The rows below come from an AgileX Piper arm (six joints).
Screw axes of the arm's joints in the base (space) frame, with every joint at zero. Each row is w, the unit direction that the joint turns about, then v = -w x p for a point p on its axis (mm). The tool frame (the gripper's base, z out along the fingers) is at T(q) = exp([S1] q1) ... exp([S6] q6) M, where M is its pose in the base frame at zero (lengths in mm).
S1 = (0, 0, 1, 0.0, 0.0, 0.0)
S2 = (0, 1, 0, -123.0, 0.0, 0.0)
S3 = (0, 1, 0, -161.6, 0.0, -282.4)
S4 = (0.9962, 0, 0.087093, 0.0, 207.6, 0.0)
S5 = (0, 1, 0, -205.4, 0.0, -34.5)
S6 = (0.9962, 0, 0.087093, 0.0, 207.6, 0.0)
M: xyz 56.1 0.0 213.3 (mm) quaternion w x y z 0.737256 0 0.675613 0
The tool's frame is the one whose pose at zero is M.
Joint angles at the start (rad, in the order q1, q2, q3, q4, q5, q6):
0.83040 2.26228 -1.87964 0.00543 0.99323 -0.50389
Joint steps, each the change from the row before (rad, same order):
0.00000 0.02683 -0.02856 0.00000 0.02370 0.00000
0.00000 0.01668 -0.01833 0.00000 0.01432 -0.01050
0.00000 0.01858 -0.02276 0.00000 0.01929 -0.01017
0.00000 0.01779 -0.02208 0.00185 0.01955 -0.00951
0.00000 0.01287 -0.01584 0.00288 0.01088 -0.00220
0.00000 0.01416 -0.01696 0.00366 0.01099 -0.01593
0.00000 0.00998 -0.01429 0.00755 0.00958 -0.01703
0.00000 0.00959 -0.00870 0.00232 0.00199 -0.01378
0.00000 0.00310 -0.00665 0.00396 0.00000 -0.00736
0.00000 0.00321 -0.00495 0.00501 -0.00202 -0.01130
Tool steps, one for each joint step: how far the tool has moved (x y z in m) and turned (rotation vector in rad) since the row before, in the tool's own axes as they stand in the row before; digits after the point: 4 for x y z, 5 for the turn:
-0.0013 -0.0007 0.0065 -0.01061 0.01924 -0.00001
-0.0010 -0.0005 0.0039 -0.00618 0.01106 -0.01051
-0.0012 -0.0007 0.0038 -0.00751 0.01311 -0.01019
-0.0011 -0.0005 0.0036 -0.00911 0.01235 -0.00863
-0.0011 -0.0004 0.0026 -0.00622 0.00551 -0.00085
-0.0012 -0.0004 0.0030 -0.00703 0.00532 -0.01426
-0.0013 -0.0001 0.0016 -0.00852 0.00087 -0.01365
-0.0007 -0.0003 0.0027 -0.00330 0.00129 -0.01271
-0.0010 -0.0003 0.0000 -0.00101 -0.00494 -0.00566
-0.0010 -0.0002 0.0004 -0.00161 -0.00563 -0.00909

